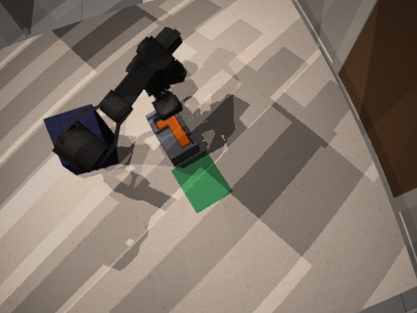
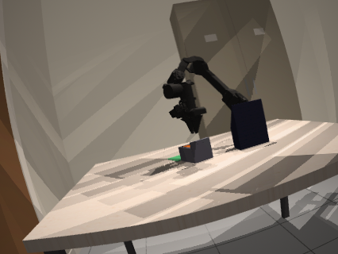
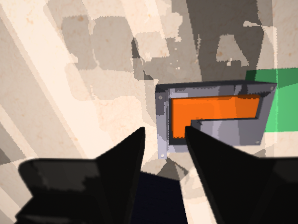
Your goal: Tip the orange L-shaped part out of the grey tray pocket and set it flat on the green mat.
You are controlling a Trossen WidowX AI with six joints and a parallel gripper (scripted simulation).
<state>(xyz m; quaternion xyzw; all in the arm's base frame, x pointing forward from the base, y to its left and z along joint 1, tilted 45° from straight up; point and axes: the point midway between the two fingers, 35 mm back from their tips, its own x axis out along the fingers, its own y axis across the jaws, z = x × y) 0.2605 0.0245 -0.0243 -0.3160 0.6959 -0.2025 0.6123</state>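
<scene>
My gripper tip is 60 mm to the left of the orange L-shaped part and 70 mm above it. From my gripper tip the other things lie so: green mat 30 mm ahead, 220 mm to the right, 130 mm below.
</scene>
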